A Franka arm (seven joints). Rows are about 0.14 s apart.
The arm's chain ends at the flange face. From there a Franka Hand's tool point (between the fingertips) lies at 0.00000 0.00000 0.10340 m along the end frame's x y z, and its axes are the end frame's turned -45 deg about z.
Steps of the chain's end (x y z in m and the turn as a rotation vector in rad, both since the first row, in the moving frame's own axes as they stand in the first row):
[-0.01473 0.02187 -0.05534 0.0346 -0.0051 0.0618]
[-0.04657 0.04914 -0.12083 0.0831 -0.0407 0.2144]
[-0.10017 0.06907 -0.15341 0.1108 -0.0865 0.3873]
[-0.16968 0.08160 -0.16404 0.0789 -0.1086 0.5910]
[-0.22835 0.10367 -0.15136 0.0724 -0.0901 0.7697]
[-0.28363 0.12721 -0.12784 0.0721 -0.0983 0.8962]
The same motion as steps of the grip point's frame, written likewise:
[-0.02364 0.00222 -0.05540 0.0281 0.0209 0.0618]
[-0.06364 -0.00682 -0.12127 0.0875 0.0300 0.2144]
[-0.11519 -0.03567 -0.15442 0.1395 0.0172 0.3873]
[-0.17579 -0.07579 -0.16494 0.1326 -0.0210 0.5910]
[-0.23159 -0.09935 -0.15202 0.1149 -0.0125 0.7697]
[-0.28696 -0.12224 -0.12856 0.1205 -0.0185 0.8962]

